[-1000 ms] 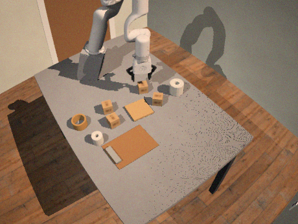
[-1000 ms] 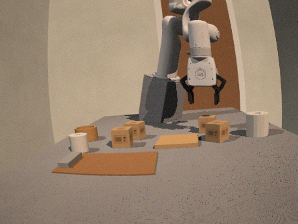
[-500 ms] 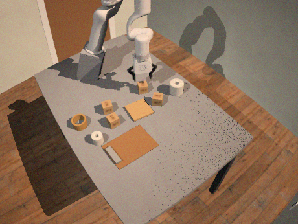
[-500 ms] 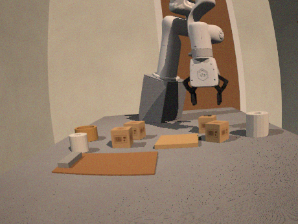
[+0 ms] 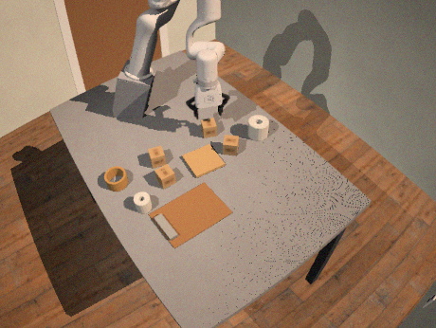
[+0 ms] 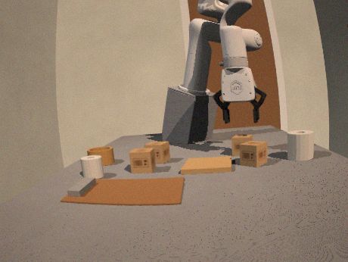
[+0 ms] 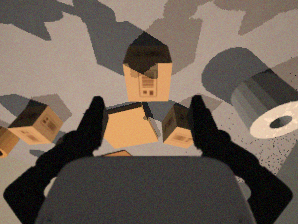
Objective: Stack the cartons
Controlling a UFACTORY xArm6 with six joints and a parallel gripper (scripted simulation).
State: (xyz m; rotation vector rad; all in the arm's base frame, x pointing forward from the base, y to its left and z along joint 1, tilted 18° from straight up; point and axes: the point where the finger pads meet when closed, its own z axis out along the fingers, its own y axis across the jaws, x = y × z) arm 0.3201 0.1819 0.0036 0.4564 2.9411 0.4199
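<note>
Right now the small square wooden board is 130 mm ahead of my hand, 90 mm to the right of it and 100 mm below it. Round my hand: large white roll: 110 mm ahead, 170 mm to the left, 70 mm below; small white roll: 220 mm ahead, 380 mm to the right, 80 mm below; brown tape ring: 60 mm ahead, 430 mm to the right, 80 mm below.
</note>
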